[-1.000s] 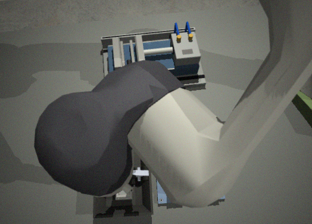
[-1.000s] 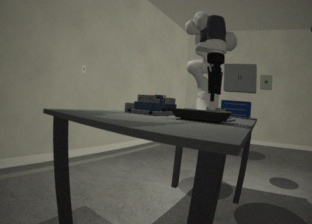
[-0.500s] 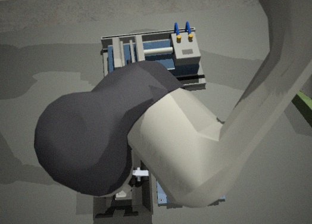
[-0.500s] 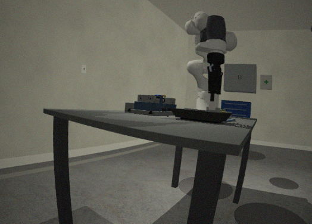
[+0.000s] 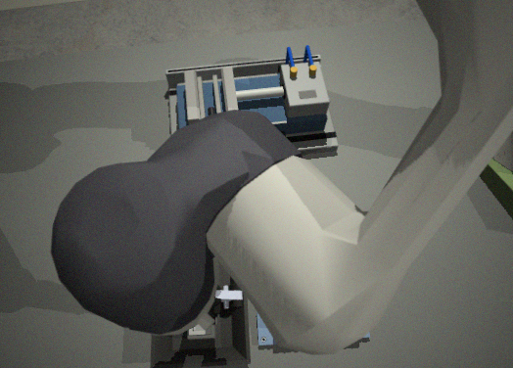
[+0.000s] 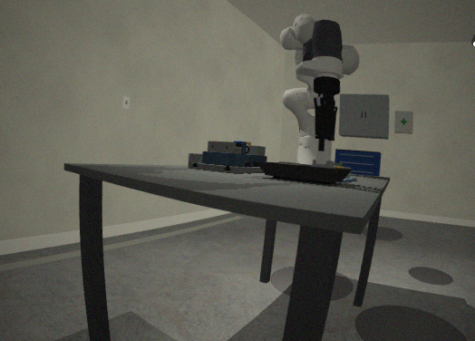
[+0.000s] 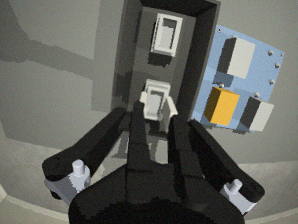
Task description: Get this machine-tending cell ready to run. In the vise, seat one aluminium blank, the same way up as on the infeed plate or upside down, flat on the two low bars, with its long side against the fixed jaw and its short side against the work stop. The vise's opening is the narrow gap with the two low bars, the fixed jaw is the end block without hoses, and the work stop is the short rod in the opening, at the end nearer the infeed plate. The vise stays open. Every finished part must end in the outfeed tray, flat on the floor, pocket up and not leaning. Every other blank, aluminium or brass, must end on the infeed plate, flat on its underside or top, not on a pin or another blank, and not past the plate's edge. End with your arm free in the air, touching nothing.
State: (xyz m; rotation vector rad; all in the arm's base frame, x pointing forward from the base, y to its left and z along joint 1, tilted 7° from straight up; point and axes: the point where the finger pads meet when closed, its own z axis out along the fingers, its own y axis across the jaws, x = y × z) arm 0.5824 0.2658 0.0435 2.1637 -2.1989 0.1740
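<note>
The brass blank lies 130 mm behind my hand, 60 mm below it and 10 mm to the right of it. From my hand the other things lie so: work stop: 310 mm to the right, 30 mm behind, 10 mm above; then moving jaw: 360 mm to the right, 60 mm behind; then fixed jaw: 360 mm to the right.
</note>
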